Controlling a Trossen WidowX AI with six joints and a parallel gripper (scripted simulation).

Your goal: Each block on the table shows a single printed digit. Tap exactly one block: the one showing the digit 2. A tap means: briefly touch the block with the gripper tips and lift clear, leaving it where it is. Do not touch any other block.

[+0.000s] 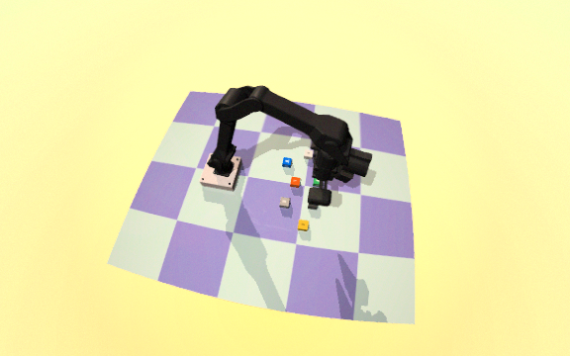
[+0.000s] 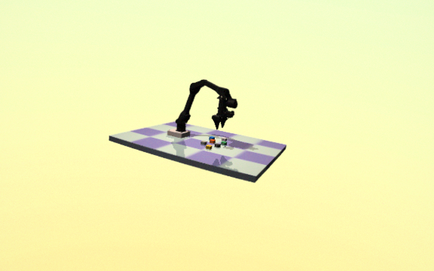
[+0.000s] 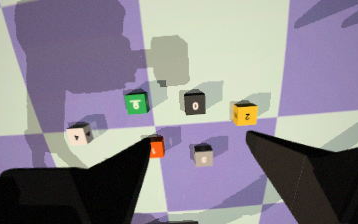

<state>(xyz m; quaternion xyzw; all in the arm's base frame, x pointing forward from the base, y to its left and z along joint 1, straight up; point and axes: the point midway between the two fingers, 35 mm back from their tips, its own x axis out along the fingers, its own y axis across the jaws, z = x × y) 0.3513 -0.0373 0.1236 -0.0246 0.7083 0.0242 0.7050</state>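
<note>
The yellow block is 11 cm below my gripper tip, 10 cm to the right of it and 2 cm behind it. Round my gripper tip: orange block: 11 cm below, 8 cm behind, 6 cm to the left; green block: 11 cm below, 8 cm to the left; grey block: 11 cm below, 10 cm behind, 3 cm to the right.
</note>
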